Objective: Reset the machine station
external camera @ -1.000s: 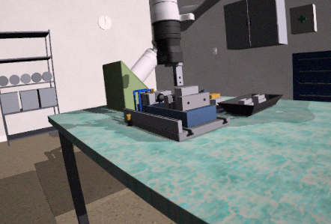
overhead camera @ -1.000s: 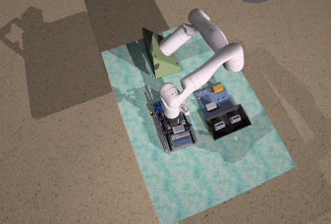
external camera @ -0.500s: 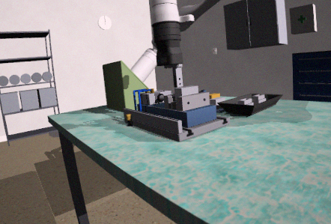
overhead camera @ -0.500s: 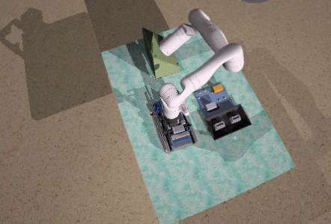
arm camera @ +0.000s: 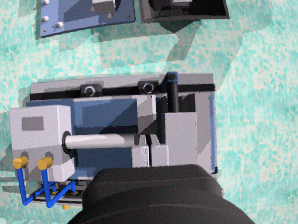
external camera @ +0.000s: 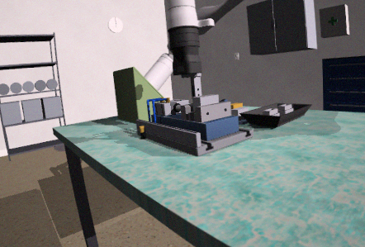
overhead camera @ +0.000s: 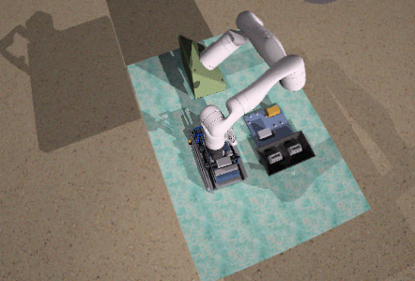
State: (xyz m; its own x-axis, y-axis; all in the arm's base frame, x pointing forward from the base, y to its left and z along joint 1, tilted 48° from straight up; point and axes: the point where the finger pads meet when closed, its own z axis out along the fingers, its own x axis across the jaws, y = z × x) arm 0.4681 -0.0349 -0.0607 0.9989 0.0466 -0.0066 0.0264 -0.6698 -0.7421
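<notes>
Right now my hand is 30 mm short of the gray blank and 30 mm above it. Round my hand: fixed jaw (60 mm ahead, 50 mm below); blue infeed plate (270 mm to the left, 120 mm below, 110 mm behind); vise (90 mm below, 40 mm behind).
</notes>
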